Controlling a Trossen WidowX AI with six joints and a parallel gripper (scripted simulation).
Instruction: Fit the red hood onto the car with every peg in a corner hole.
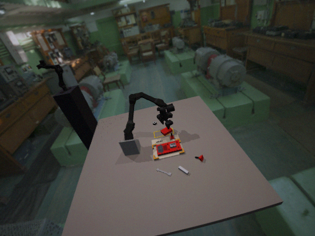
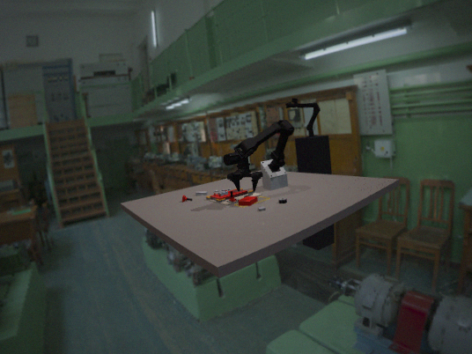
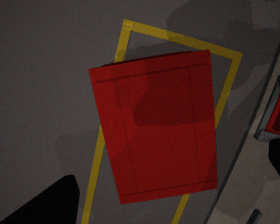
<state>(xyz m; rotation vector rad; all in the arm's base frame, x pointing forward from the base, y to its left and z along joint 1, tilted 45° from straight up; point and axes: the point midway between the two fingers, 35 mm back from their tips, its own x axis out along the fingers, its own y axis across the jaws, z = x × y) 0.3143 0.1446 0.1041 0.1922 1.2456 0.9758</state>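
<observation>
Right now the red hood is 50 mm below my gripper tip. Also, from my gripper tip: grey wrench (50 mm behind, 430 mm to the right, 60 mm below).
</observation>
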